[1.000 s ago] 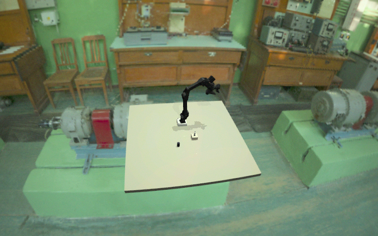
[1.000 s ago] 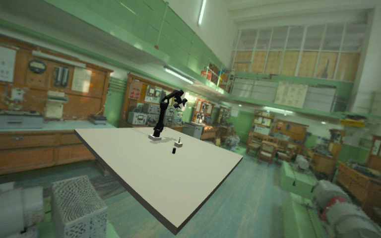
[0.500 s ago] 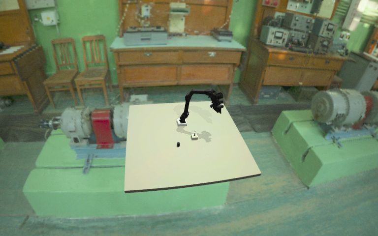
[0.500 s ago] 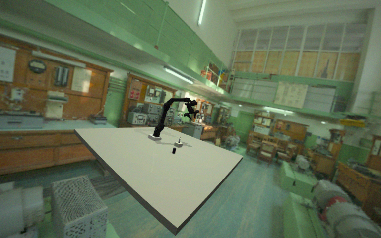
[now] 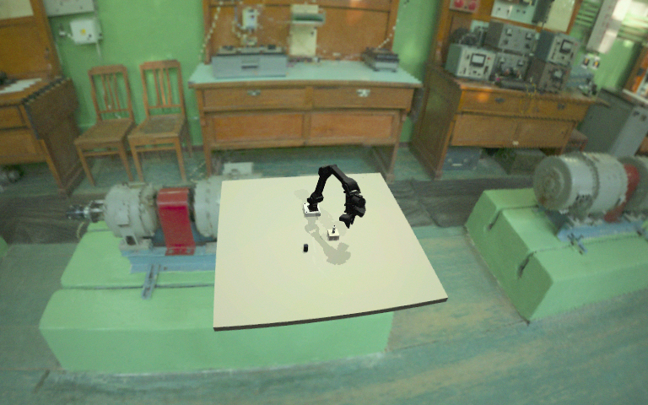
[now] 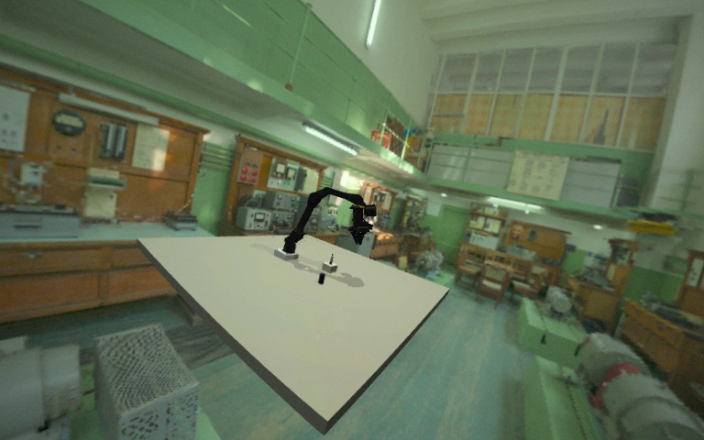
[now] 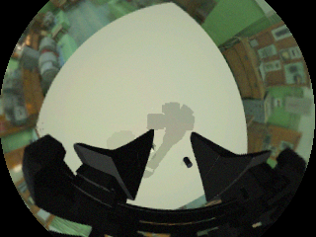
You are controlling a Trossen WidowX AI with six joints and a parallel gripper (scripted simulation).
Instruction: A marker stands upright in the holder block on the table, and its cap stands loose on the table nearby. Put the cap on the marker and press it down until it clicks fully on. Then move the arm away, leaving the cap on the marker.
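Right now my gripper tip is 50 mm past the marker cap, 250 mm to the left of it and 160 mm above it. Round my gripper tip: holder block: 120 mm behind, 40 mm to the right, 170 mm below.
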